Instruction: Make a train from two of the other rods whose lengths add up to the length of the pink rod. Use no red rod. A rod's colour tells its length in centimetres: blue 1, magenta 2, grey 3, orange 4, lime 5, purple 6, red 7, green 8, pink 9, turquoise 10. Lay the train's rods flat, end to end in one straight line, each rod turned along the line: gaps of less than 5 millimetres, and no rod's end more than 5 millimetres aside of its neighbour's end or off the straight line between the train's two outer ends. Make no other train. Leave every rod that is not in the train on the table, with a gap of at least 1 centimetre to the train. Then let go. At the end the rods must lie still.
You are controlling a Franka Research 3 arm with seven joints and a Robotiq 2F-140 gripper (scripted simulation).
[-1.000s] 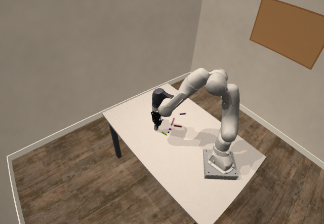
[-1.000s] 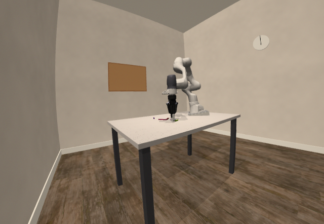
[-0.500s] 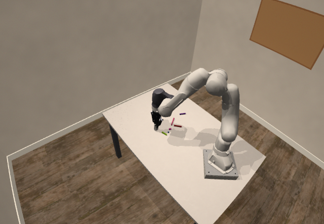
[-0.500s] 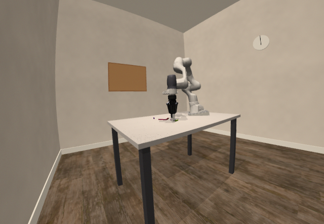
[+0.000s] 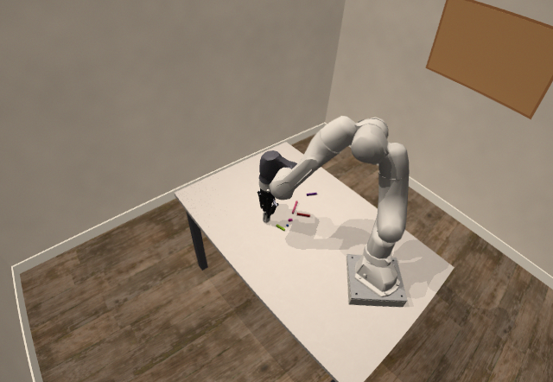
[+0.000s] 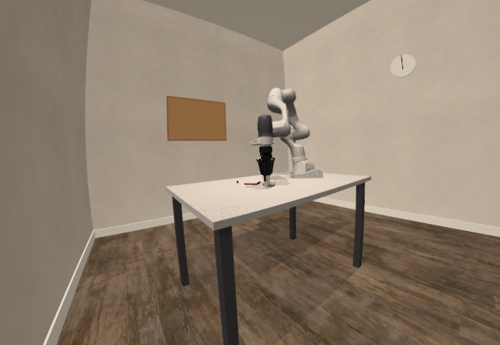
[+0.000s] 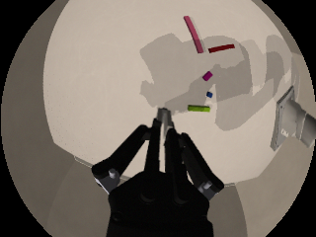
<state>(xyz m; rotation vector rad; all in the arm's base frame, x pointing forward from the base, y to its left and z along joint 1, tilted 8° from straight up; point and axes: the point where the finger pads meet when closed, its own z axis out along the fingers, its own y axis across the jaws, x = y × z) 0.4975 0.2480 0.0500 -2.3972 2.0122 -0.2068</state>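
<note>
The grey rod is 30 mm below my hand. From my hand the other things lie so: small blue rod (80 mm to the right, 70 mm behind, 40 mm below); lime rod (70 mm behind, 40 mm to the right, 40 mm below); magenta rod (110 mm to the right, 50 mm behind, 40 mm below).
</note>
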